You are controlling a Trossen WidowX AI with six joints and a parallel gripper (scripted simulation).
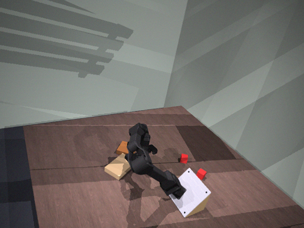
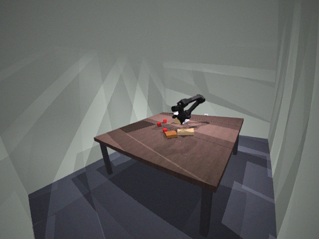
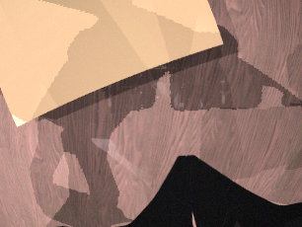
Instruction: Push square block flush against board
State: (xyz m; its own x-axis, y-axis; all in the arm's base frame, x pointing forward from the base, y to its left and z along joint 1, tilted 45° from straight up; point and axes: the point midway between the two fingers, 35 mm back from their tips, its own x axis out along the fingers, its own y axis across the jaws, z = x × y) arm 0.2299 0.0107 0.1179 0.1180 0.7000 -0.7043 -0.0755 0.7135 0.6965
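The pale board lies 80 mm ahead of my gripper tip, 70 mm to the left of it and 40 mm below it. The rest, counted from my gripper tip: square block 190 mm ahead, 40 mm to the right, 40 mm below.
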